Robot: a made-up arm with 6 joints. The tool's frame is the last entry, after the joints.
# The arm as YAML. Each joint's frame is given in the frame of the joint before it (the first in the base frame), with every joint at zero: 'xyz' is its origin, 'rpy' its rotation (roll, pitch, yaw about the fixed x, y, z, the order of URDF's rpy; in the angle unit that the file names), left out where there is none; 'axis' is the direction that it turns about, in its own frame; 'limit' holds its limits. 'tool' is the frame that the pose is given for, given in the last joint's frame.
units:
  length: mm
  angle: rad
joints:
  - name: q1
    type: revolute
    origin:
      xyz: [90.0, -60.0, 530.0]
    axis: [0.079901, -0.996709, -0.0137]
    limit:
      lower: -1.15
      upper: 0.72
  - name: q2
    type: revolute
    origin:
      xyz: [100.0, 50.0, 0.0]
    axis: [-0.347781, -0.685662, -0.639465]
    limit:
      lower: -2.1
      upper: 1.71
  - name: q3
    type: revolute
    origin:
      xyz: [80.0, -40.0, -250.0]
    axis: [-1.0, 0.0, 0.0]
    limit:
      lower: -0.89
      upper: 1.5
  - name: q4
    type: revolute
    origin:
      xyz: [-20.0, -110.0, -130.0]
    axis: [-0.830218, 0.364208, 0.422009]
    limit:
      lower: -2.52
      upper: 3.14
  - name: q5
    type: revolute
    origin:
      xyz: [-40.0, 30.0, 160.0]
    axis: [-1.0, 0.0, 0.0]
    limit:
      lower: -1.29
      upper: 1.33
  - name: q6
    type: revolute
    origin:
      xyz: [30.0, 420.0, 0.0]
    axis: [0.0, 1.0, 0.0]
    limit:
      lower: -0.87
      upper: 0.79
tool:
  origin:
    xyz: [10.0, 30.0, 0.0]
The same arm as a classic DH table. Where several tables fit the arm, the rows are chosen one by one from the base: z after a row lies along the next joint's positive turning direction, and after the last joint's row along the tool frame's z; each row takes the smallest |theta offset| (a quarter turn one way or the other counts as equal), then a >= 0, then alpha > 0; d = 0 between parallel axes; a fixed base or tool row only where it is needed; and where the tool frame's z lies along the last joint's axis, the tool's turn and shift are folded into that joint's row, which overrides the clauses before.
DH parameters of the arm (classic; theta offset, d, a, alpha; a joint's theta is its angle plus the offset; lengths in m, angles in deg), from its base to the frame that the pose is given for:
base (fixed): 4.58 0.5309 0.0849 90.78
q1: -32.49 0.0742 0.0878 48.37
q2: -63.66 0.1392 0.1555 69.65
q3: -6.2 0.1195 0.0017 33.88
q4: 0 -0.053 -0.0818 -33.88
q5: 49.2 -0.1996 0 90
q6: -90 0.45 0.01 90
Joint limits (deg, base to tool): -65.89..41.25 -120.32..97.98 -50.99..85.94 -144.39..179.91 -73.91..76.2 -49.85..45.26

